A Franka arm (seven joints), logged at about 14 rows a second.
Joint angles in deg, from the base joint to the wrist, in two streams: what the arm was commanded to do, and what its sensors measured. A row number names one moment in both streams.
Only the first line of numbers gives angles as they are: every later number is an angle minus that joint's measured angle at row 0.
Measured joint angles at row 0:
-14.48 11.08 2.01 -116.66 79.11 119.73 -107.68
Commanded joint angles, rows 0 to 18:
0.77 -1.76 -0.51 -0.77 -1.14 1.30 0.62
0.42 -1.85 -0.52 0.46 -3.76 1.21 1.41
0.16 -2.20 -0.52 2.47 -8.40 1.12 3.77
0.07 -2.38 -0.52 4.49 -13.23 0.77 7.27
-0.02 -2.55 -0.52 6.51 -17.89 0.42 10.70
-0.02 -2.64 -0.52 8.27 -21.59 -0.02 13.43
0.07 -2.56 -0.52 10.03 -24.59 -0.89 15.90
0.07 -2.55 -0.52 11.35 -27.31 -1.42 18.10
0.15 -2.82 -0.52 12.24 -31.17 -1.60 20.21
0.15 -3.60 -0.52 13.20 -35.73 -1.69 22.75
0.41 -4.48 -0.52 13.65 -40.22 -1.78 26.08
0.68 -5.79 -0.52 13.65 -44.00 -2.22 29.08
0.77 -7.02 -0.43 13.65 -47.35 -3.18 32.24
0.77 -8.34 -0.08 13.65 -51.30 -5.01 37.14
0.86 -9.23 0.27 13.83 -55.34 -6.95 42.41
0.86 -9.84 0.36 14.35 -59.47 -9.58 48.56
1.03 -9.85 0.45 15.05 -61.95 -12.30 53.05
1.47 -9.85 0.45 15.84 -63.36 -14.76 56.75
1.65 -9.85 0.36 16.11 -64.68 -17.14 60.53
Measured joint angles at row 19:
0.75 -9.92 0.61 14.83 -61.44 -12.75 53.03
